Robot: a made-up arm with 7 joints. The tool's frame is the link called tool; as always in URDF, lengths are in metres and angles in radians.
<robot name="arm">
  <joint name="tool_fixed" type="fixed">
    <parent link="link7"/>
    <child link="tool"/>
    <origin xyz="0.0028 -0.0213 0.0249"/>
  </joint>
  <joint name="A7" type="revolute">
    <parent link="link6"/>
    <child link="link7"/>
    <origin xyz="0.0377 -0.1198 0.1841"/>
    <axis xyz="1 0 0"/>
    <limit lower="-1.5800" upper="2.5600" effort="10" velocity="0.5"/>
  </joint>
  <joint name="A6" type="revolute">
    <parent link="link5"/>
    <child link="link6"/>
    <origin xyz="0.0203 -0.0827 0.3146"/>
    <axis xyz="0 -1 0"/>
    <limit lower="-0.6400" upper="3.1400" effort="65" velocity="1"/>
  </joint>
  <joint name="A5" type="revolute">
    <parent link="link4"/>
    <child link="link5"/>
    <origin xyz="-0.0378 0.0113 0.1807"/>
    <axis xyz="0 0 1"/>
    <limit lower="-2.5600" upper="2.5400" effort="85" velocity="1.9"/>
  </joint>
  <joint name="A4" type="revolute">
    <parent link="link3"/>
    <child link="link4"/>
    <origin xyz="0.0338 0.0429 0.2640"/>
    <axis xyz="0 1 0"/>
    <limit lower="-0.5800" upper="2.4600" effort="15" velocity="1.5"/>
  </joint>
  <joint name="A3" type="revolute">
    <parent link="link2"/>
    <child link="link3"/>
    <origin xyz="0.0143 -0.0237 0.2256"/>
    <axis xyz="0 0 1"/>
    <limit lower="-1.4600" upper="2.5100" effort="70" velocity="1.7"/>
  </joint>
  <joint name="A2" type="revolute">
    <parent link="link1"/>
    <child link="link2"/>
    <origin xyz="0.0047 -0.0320 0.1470"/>
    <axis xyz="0 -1 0"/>
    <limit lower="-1.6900" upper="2.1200" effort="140" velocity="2.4"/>
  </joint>
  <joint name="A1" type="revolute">
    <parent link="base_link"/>
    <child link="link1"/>
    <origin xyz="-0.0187 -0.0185 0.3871"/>
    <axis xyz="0 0 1"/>
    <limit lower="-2.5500" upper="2.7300" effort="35" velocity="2.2"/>
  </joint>
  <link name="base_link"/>
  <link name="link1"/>
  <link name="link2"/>
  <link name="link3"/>
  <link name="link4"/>
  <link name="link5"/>
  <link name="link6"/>
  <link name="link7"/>
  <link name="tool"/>
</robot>
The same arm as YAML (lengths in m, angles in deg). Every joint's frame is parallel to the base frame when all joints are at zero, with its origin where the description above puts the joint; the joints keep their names.
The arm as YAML. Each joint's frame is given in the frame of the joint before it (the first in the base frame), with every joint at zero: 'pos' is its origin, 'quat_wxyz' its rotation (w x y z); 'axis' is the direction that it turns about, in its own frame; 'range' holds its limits. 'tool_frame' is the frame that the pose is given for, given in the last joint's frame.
length_unit: m
angle_unit: deg
joints:
  - joint: A1
    pos: [-0.0187, -0.0185, 0.3871]
    quat_wxyz: [1.0, 0.0, 0.0, 0.0]
    axis: [0.0, 0.0, 1.0]
    range: [-146.1, 156.42]
  - joint: A2
    pos: [0.0047, -0.032, 0.147]
    quat_wxyz: [1.0, 0.0, 0.0, 0.0]
    axis: [0.0, -1.0, 0.0]
    range: [-96.83, 121.47]
  - joint: A3
    pos: [0.0143, -0.0237, 0.2256]
    quat_wxyz: [1.0, 0.0, 0.0, 0.0]
    axis: [0.0, 0.0, 1.0]
    range: [-83.65, 143.81]
  - joint: A4
    pos: [0.0338, 0.0429, 0.264]
    quat_wxyz: [1.0, 0.0, 0.0, 0.0]
    axis: [0.0, 1.0, 0.0]
    range: [-33.23, 140.95]
  - joint: A5
    pos: [-0.0378, 0.0113, 0.1807]
    quat_wxyz: [1.0, 0.0, 0.0, 0.0]
    axis: [0.0, 0.0, 1.0]
    range: [-146.68, 145.53]
  - joint: A6
    pos: [0.0203, -0.0827, 0.3146]
    quat_wxyz: [1.0, 0.0, 0.0, 0.0]
    axis: [0.0, -1.0, 0.0]
    range: [-36.67, 179.91]
  - joint: A7
    pos: [0.0377, -0.1198, 0.1841]
    quat_wxyz: [1.0, 0.0, 0.0, 0.0]
    axis: [1.0, 0.0, 0.0]
    range: [-90.53, 146.68]
tool_frame:
  pos: [0.0028, -0.0213, 0.0249]
  quat_wxyz: [1.0, 0.0, 0.0, 0.0]

